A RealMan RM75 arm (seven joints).
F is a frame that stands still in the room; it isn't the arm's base.
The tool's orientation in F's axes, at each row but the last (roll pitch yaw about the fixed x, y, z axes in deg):
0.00, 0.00, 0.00
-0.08, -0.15, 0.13
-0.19, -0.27, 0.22
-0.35, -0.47, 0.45
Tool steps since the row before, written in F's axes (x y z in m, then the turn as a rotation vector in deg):
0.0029, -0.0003, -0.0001, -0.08, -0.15, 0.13
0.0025, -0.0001, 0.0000, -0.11, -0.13, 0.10
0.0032, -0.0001, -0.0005, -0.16, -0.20, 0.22
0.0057, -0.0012, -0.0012, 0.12, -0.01, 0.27
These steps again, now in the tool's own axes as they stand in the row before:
0.0029, -0.0003, -0.0001, -0.08, -0.15, 0.13
0.0025, -0.0001, 0.0000, -0.11, -0.13, 0.10
0.0032, -0.0001, -0.0005, -0.16, -0.20, 0.22
0.0057, -0.0012, -0.0013, 0.12, -0.01, 0.27

